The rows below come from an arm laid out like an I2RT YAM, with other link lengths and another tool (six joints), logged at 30 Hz.
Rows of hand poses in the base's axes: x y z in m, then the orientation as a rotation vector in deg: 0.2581, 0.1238, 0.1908, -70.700, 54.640, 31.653; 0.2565, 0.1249, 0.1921, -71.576, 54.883, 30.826; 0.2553, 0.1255, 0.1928, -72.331, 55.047, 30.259; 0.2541, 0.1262, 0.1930, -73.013, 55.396, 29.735; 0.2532, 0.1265, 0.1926, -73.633, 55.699, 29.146; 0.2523, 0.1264, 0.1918, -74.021, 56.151, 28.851; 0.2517, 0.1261, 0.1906, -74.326, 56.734, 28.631; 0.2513, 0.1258, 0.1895, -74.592, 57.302, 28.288; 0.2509, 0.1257, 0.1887, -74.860, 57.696, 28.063; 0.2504, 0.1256, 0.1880, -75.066, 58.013, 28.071; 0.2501, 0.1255, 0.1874, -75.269, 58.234, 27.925; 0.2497, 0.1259, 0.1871, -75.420, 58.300, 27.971; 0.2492, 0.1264, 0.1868, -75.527, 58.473, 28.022; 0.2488, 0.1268, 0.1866, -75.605, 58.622, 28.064; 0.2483, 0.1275, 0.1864, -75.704, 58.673, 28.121; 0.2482, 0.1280, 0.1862, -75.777, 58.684, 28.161; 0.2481, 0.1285, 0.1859, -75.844, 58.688, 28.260; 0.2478, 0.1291, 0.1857, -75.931, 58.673, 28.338
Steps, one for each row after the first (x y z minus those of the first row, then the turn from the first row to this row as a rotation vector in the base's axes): -0.0016, 0.0011, 0.0013, -1.047, -0.328, -0.216; -0.0028, 0.0017, 0.0020, -1.893, -0.559, -0.288; -0.0040, 0.0024, 0.0022, -2.739, -0.624, -0.441; -0.0049, 0.0027, 0.0018, -3.535, -0.755, -0.645; -0.0058, 0.0026, 0.0010, -4.114, -0.601, -0.831; -0.0064, 0.0023, -0.0002, -4.654, -0.306, -1.061; -0.0068, 0.0020, -0.0013, -5.192, -0.088, -1.381; -0.0072, 0.0019, -0.0021, -5.630, 0.068, -1.553; -0.0077, 0.0018, -0.0028, -5.920, 0.299, -1.576; -0.0080, 0.0017, -0.0034, -6.215, 0.374, -1.659; -0.0084, 0.0021, -0.0037, -6.351, 0.442, -1.584; -0.0089, 0.0026, -0.0040, -6.491, 0.594, -1.569; -0.0093, 0.0030, -0.0042, -6.601, 0.724, -1.564; -0.0098, 0.0037, -0.0044, -6.685, 0.789, -1.500; -0.0099, 0.0042, -0.0046, -6.737, 0.817, -1.444; -0.0100, 0.0047, -0.0049, -6.765, 0.872, -1.351; -0.0103, 0.0053, -0.0051, -6.808, 0.901, -1.253
